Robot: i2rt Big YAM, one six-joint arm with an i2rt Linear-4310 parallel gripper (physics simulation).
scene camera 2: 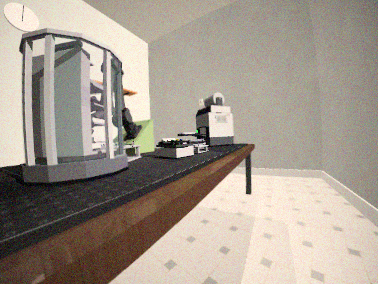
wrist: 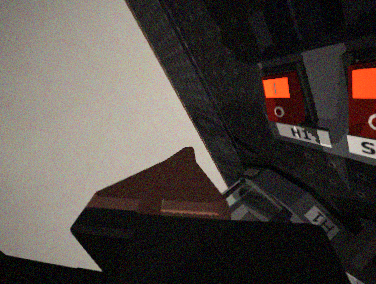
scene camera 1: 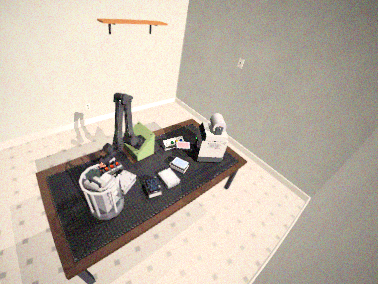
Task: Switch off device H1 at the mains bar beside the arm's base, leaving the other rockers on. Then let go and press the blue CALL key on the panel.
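Frame: origin at the arm's base, x right, y back, z down, level; metres.
Where they show: gripper, fingertip midpoint: (wrist: pixel 189 154) (scene camera 1: pixel 96 168); arm's base, link origin: (scene camera 2: pixel 134 132) (scene camera 1: pixel 139 142).
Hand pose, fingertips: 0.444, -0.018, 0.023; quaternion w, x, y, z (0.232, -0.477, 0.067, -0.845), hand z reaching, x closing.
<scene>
Each offset is from my fingertips to the top centre of the thing, as dx, dy, dz. "*": to the spot under its first point.
The mains bar {* -0.126, -0.015, +0.062} (scene camera 1: pixel 113 167) lies on the black mat beside the arm's base, with several red rockers. In the wrist view the H1 rocker {* -0.035, +0.008, +0.061} (wrist: pixel 283 97) fills the upper right; its upper half glows orange and the white H1 label {* -0.027, -0.025, +0.070} (wrist: pixel 299 133) sits under it. A neighbouring rocker {* -0.075, +0.004, +0.061} (wrist: pixel 364 101) also glows. My gripper (scene camera 1: pixel 105 159) is shut and empty, low over the H1 end of the bar; its fingertips do not show in the wrist view. The white key panel {-0.772, -0.110, +0.027} (scene camera 1: pixel 168 144) (scene camera 2: pixel 174 151) with the blue key {-0.837, -0.154, +0.036} (scene camera 1: pixel 180 140) stands farther along the table.
A glass-walled carousel {+0.086, -0.257, -0.225} (scene camera 1: pixel 101 195) (scene camera 2: pixel 69 101) stands just in front of the mains bar. A green box (scene camera 1: pixel 143 138) is beside the arm. A white printer {-0.939, -0.436, -0.345} (scene camera 1: pixel 212 149) (scene camera 2: pixel 218 125) and three small boxes {-0.427, -0.394, +0.067} (scene camera 1: pixel 168 177) lie to the right. The table's back edge (wrist: pixel 182 101) is close.
</scene>
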